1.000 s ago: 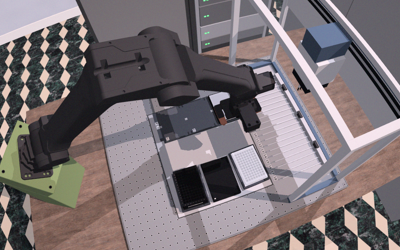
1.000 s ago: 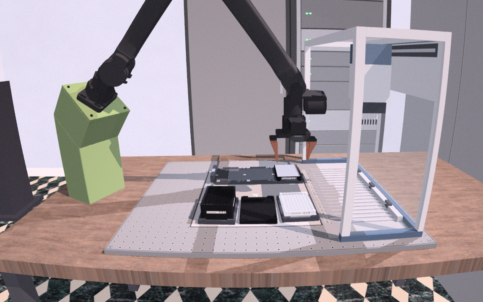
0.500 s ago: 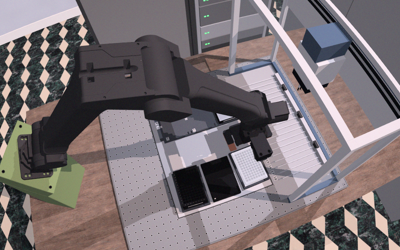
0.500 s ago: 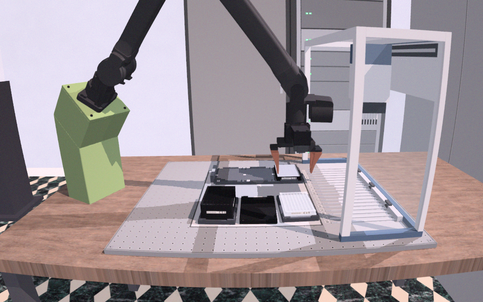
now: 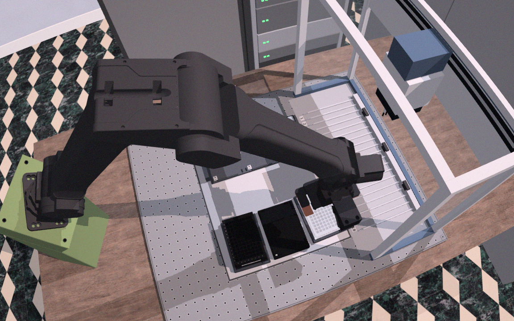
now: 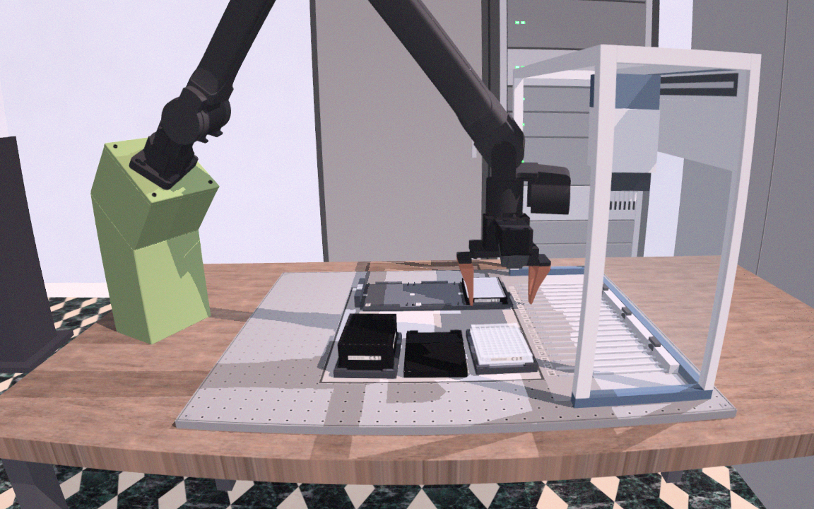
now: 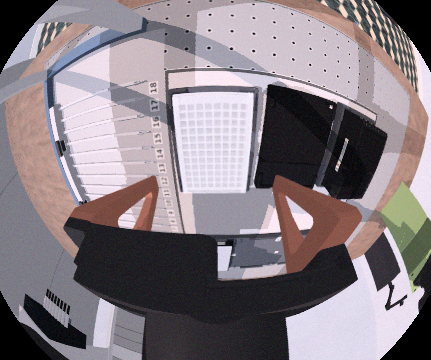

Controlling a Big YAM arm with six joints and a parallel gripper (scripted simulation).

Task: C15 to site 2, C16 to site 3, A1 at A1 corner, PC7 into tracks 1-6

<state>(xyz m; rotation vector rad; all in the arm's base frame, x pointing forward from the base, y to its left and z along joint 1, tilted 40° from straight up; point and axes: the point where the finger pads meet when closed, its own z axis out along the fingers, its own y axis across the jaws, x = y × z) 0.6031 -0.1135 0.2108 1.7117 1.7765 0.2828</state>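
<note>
My hand is 8 cm above the white 96-well plate C15. The rest, counted from my hand: nest S2: 11 cm behind, 1 cm to the left, 9 cm below; dark carrier PC7: 8 cm behind, 26 cm to the left, 8 cm below; nest S3: 9 cm below.
</note>
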